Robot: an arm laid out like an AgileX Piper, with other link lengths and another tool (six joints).
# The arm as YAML. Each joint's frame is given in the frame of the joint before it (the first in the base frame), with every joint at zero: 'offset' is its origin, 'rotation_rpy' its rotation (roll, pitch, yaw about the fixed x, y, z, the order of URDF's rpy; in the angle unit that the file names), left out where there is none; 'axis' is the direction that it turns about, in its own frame. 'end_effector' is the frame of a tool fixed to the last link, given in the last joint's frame.
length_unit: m
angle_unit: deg
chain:
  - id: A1
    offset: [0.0, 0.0, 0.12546]
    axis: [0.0, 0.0, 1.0]
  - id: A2
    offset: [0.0, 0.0, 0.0]
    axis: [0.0, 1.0, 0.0]
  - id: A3
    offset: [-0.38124, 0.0, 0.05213]
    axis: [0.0, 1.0, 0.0]
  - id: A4
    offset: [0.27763, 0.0, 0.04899]
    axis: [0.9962, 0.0, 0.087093]
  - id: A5
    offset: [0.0, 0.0, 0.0]
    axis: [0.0, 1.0, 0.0]
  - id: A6
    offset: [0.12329, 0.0, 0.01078]
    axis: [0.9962, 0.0, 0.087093]
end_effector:
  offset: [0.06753, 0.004, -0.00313]
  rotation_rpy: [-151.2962, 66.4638, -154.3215]
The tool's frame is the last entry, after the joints.
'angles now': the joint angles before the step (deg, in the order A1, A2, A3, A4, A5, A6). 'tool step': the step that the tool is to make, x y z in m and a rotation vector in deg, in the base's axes. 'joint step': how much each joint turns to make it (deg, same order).
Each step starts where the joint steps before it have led.
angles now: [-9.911 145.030 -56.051 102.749 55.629 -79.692]
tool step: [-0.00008 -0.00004 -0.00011 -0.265 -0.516 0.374]
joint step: [0.000 0.000 0.000 0.000 -0.006 -0.691]
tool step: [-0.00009 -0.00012 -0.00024 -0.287 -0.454 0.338]
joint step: [0.000 0.001 0.000 0.000 -0.054 -0.633]
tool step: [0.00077 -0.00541 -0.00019 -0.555 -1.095 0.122]
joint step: [-0.673 0.000 0.000 -0.001 0.000 -1.462]
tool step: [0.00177 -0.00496 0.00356 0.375 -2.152 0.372]
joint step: [-0.884 0.000 -0.044 0.001 1.326 -2.101]
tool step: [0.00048 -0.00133 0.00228 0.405 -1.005 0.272]
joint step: [-0.345 0.000 0.000 -0.078 0.844 -0.874]
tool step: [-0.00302 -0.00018 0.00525 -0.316 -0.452 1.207]
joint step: [-0.174 -0.853 0.374 -1.371 -0.056 -0.048]
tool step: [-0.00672 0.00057 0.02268 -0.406 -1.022 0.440]
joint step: [-0.118 -3.685 2.627 -0.546 -0.107 -0.056]
